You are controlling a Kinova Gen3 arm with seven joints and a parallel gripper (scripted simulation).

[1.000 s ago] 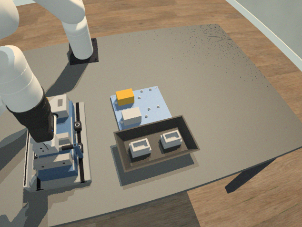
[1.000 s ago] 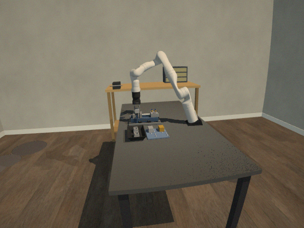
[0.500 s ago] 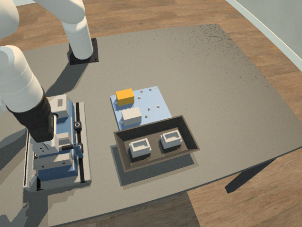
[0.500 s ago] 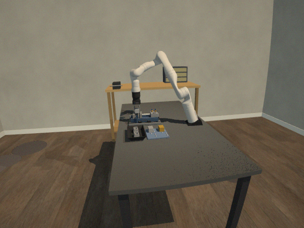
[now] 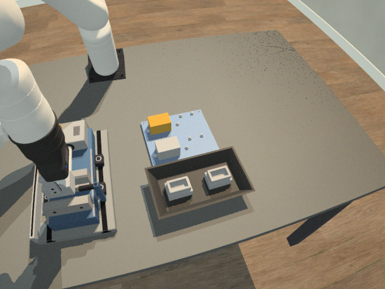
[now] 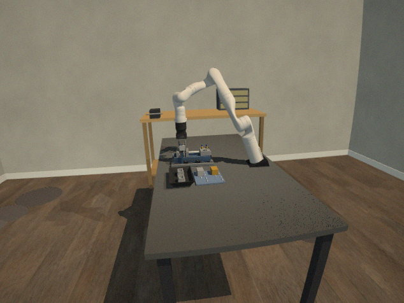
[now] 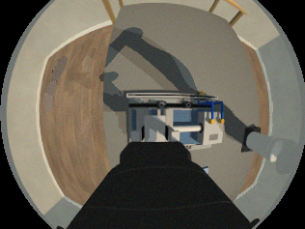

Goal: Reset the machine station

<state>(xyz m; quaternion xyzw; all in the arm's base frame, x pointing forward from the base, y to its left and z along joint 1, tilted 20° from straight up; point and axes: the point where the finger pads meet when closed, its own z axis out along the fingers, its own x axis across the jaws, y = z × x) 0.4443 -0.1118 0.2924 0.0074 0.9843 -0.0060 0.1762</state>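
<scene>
My gripper is now 70 mm past the vise, 10 mm to the right of it and 100 mm above it. The rest, counted from my hand: yellow brass blank: 200 mm behind, 250 mm to the left, 120 mm below; plain gray blank: 110 mm behind, 260 mm to the left, 120 mm below.
</scene>
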